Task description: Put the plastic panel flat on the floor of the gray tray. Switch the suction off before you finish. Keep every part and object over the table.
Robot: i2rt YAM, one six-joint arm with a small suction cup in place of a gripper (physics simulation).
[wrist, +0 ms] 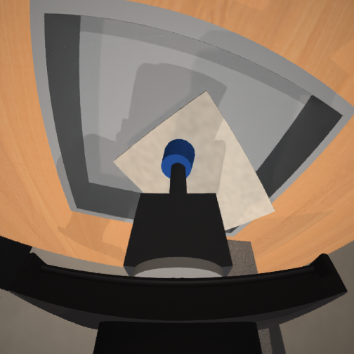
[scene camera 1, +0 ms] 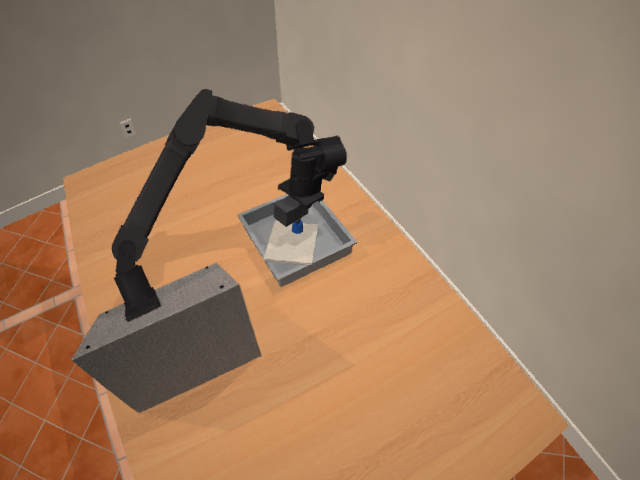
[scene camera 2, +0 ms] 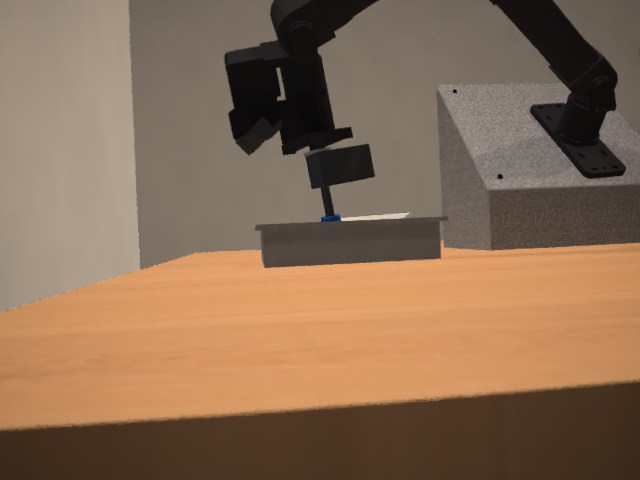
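Where they show: hand, tool point: [scene camera 1: 296,232]; arm's base, link origin: [scene camera 1: 142,304] [scene camera 2: 574,140].
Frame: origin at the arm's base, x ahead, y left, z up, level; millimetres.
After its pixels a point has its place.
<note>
The thin cream plastic panel [scene camera 1: 290,251] {x 367, y 29, z -117 mm} [scene camera 2: 379,216] {x 341, y 21, z -112 mm} [wrist: 240,185] is on the blue suction cup of my gripper [scene camera 1: 297,229] [scene camera 2: 330,219] [wrist: 178,154]. The cup sits off-centre on its upper face. The gray tray [scene camera 1: 317,268] {x 412, y -25, z -162 mm} [scene camera 2: 351,245] {x 427, y 205, z -148 mm} [wrist: 65,110] stands on the table. The panel is tilted: its end by the cup is down inside the tray, hidden by the wall in scene camera 2, and its end toward the robot base shows slightly above the rim. It is turned relative to the tray's sides. Whether its low edge touches the tray floor cannot be told.
The gray speckled base block [scene camera 1: 180,346] {x 36, y -143, z 23 mm} [scene camera 2: 558,217] {x 84, y 82, z -126 mm} carries the arm and stands on the wooden table [scene camera 1: 387,361] {x 402, y -322, z -169 mm} [scene camera 2: 310,330] {x 547, y 663, z -169 mm} near the tray. A wall [scene camera 1: 465,155] runs along the table's far long edge. The tray's raised rim surrounds the panel's low part.
</note>
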